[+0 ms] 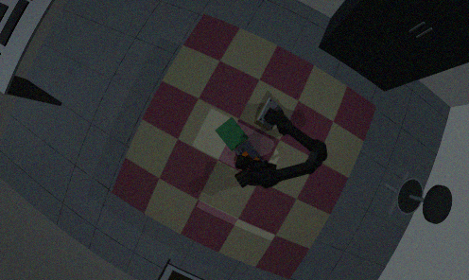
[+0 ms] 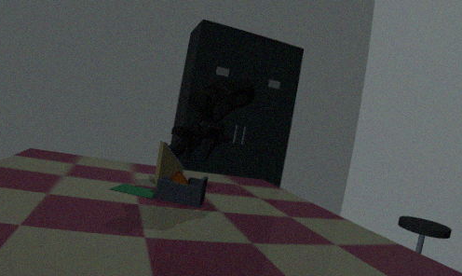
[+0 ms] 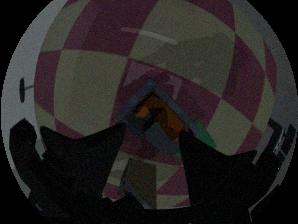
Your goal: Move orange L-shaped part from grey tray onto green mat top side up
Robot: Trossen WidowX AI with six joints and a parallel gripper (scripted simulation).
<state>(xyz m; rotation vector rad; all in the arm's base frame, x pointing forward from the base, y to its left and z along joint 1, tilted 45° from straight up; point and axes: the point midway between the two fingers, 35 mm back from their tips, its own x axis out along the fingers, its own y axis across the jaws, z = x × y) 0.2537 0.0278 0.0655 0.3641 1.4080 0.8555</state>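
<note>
Now: the orange L-shaped part 10 cm below my gripper tip, 2 cm behind it and 1 cm to the right of it. Round my gripper tip: green mat: 18 cm to the right, 16 cm below, 7 cm behind.
</note>
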